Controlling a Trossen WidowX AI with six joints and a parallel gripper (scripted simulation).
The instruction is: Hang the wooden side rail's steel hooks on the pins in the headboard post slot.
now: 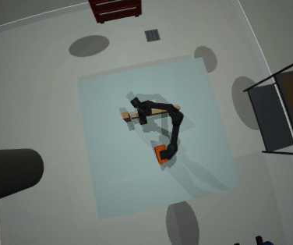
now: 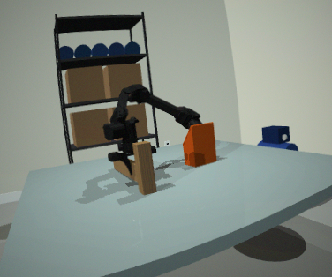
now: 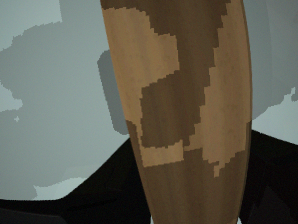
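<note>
My gripper tip is now 13 cm to the right of the wooden headboard post and 4 cm below it.
</note>
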